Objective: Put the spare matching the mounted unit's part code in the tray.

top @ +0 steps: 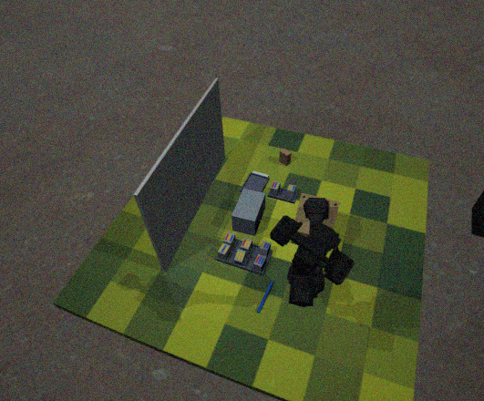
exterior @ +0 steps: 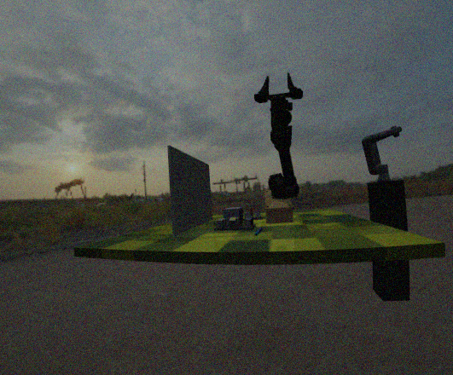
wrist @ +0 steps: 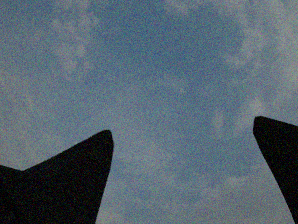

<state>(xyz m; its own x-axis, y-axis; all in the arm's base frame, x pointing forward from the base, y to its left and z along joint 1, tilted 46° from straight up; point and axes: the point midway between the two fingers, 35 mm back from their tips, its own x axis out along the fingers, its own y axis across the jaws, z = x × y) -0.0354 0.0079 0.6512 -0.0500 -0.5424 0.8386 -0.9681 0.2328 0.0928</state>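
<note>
The grey spare block is 600 mm below my gripper tip, 370 mm ahead of it and 300 mm to the right of it. Round my gripper tip: mounted unit (590 mm below, 440 mm to the right, 350 mm ahead); then tall grey panel (600 mm ahead, 430 mm to the right, 420 mm below); then blue pen (640 mm below, 150 mm ahead, 140 mm to the right).
</note>
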